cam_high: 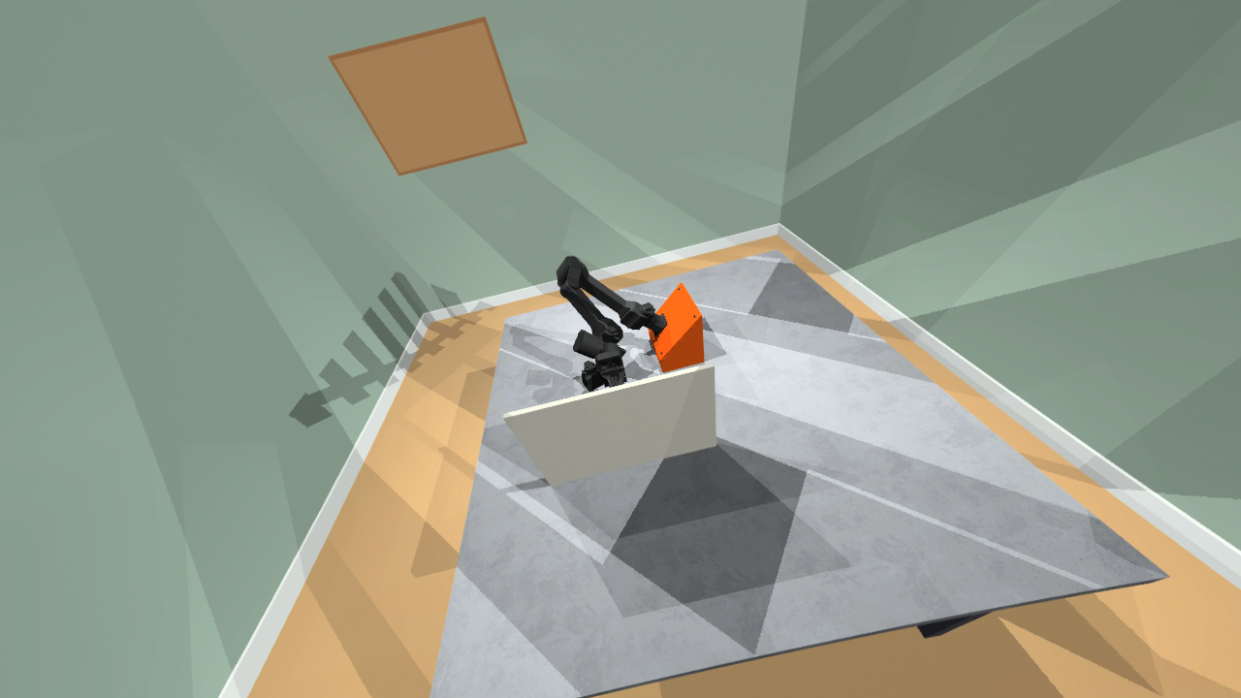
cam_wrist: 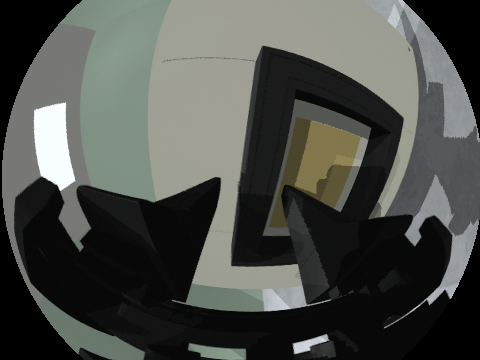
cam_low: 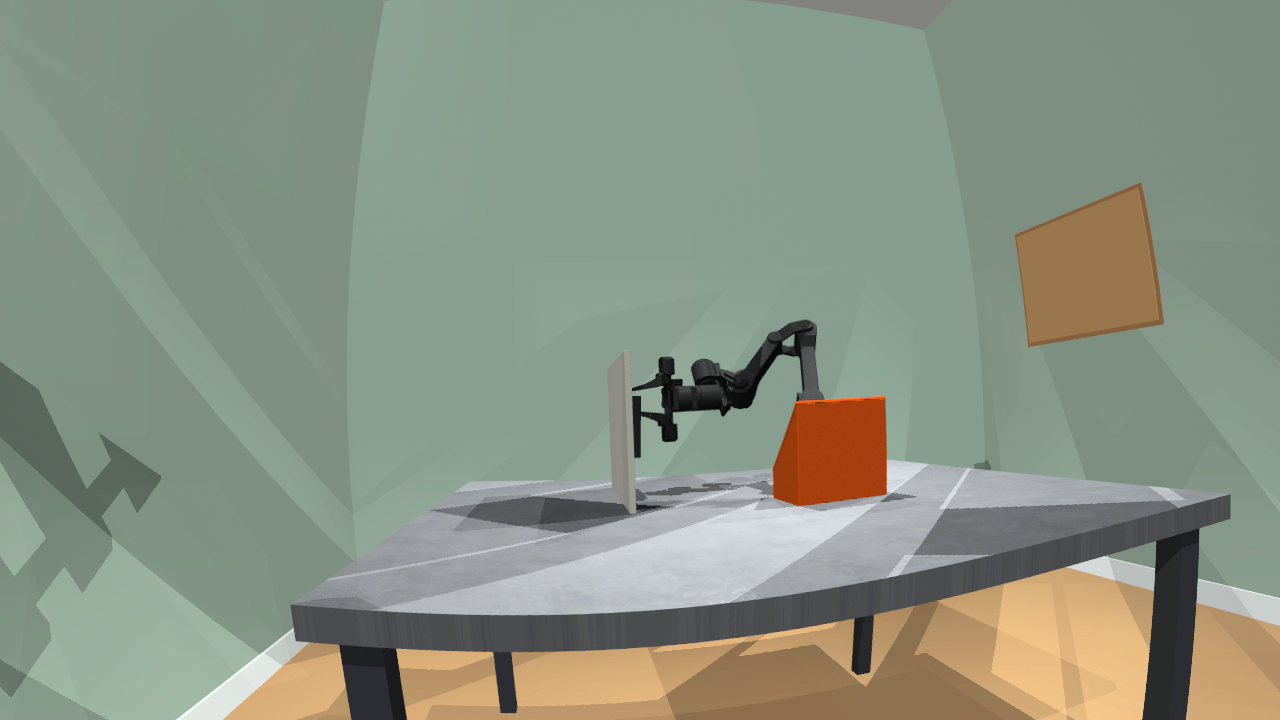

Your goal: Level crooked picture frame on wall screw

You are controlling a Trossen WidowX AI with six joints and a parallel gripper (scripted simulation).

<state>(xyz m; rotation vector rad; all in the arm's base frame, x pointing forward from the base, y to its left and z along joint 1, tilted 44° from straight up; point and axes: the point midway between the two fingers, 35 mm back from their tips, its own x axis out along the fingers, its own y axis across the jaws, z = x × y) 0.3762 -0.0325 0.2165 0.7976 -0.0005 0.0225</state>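
My gripper tip is now 1 cm short of the picture frame and 6 cm above it. Round my gripper tip: wall panel: 2 cm ahead, 1 cm to the right, 6 cm below.
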